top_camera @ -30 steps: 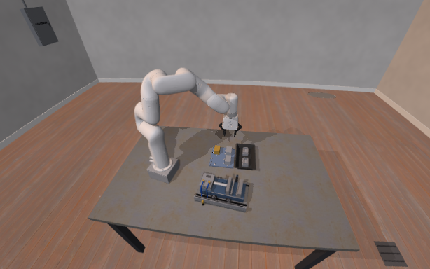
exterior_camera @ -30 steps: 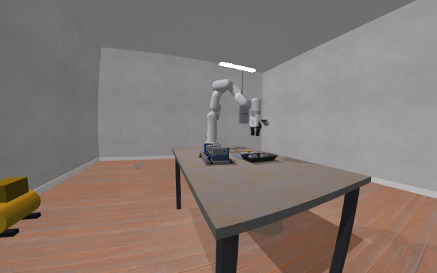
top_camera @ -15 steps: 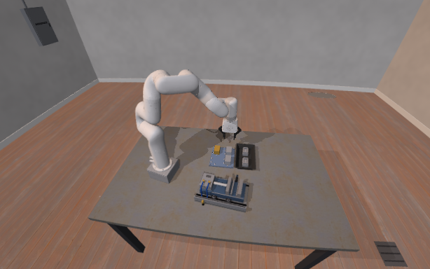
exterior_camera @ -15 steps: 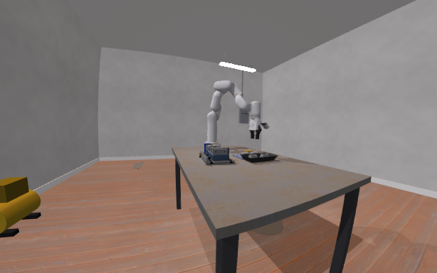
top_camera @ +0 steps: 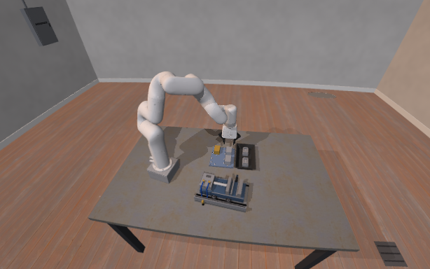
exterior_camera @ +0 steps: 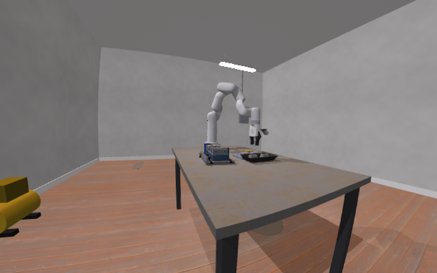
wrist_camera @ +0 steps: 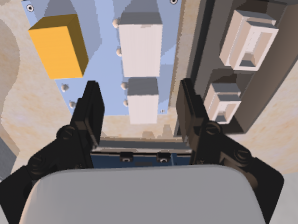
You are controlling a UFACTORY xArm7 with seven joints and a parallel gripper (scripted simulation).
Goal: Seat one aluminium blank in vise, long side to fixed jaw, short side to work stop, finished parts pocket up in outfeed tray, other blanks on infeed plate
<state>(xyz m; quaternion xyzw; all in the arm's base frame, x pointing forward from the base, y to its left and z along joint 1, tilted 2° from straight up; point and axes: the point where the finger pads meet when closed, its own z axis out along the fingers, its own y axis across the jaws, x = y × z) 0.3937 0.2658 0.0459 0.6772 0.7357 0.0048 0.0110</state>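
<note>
Now: the brass blank 9 cm behind my hand and 9 cm below it. The rest, counted from my hand: white piston rod 33 cm to the right, 4 cm below; then vise 2 cm ahead, 33 cm to the right, 8 cm below.
</note>
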